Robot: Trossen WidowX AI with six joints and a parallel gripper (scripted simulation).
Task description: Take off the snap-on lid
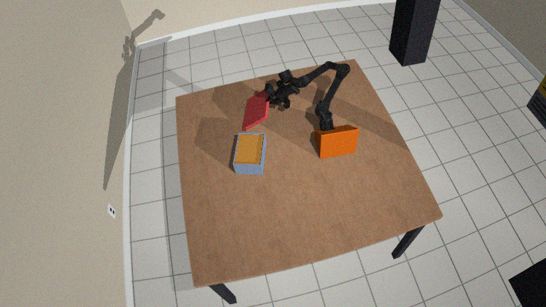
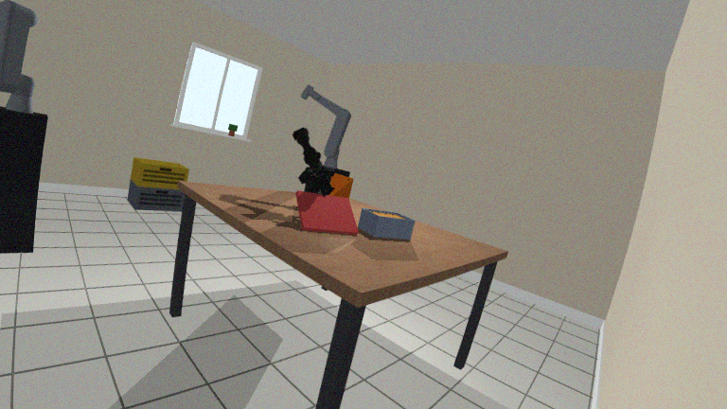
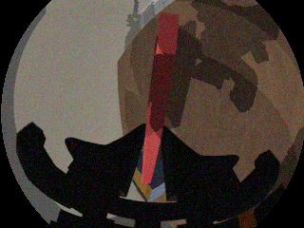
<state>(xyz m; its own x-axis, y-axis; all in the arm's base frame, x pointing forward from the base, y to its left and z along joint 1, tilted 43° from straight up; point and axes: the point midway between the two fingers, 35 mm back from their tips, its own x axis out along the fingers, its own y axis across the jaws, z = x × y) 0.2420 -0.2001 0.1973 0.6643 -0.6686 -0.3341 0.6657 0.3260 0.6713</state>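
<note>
Now: gripper tip 6 cm short of the red lid, 2 cm to the left of it and 5 cm above it. From my gripper tip the other things lie so: storage box: 17 cm ahead, 28 cm to the left, 7 cm below.
</note>
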